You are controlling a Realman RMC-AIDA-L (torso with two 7-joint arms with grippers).
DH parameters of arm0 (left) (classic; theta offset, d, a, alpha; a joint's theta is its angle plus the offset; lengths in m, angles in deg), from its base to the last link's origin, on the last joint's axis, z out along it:
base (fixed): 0 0 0 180
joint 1: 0 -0.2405 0 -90
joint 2: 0 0 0 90
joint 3: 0 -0.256 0 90
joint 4: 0 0 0 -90
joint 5: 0 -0.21 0 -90
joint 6: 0 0 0 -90
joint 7: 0 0.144 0 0
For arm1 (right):
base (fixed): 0 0 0 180
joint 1: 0 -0.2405 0 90
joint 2: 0 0 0 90
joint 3: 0 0.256 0 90
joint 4: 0 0 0 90
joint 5: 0 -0.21 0 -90
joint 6: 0 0 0 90
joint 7: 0 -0.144 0 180
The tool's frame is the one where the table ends.
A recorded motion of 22 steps. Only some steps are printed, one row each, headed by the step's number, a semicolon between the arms.
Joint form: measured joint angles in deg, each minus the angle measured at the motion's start. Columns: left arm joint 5, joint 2, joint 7, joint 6, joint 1, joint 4, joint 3; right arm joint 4, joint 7, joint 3, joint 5, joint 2, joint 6, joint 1.
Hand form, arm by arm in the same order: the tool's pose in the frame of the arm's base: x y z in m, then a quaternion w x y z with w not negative. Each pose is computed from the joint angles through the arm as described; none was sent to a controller.
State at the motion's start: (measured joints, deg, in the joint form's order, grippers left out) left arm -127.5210 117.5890 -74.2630 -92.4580 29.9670 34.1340 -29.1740; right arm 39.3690 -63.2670 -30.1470 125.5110 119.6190 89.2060 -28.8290
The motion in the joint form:
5: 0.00 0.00 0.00 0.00 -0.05 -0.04 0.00; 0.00 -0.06 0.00 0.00 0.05 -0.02 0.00
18: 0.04 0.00 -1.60 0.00 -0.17 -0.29 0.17; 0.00 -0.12 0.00 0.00 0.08 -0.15 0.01
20: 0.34 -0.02 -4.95 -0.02 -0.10 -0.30 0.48; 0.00 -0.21 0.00 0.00 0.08 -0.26 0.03
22: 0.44 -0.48 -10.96 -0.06 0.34 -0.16 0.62; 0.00 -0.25 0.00 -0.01 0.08 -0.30 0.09
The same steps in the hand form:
5: -0.2965 0.3090 0.0040 0.11896 -0.94547 -0.22868 -0.19909; 0.2949 0.3181 0.0077 0.18278 -0.95995 0.12359 0.17265
18: -0.2972 0.3081 0.0035 0.11615 -0.94107 -0.24463 -0.20261; 0.2951 0.3182 0.0075 0.18346 -0.95976 0.12451 0.17232
20: -0.2966 0.3091 0.0046 0.11302 -0.93233 -0.27202 -0.20977; 0.2954 0.3183 0.0076 0.18413 -0.95956 0.12566 0.17191
22: -0.2957 0.3128 0.0087 0.10569 -0.91825 -0.31566 -0.21447; 0.2958 0.3181 0.0076 0.18448 -0.95940 0.12657 0.17176

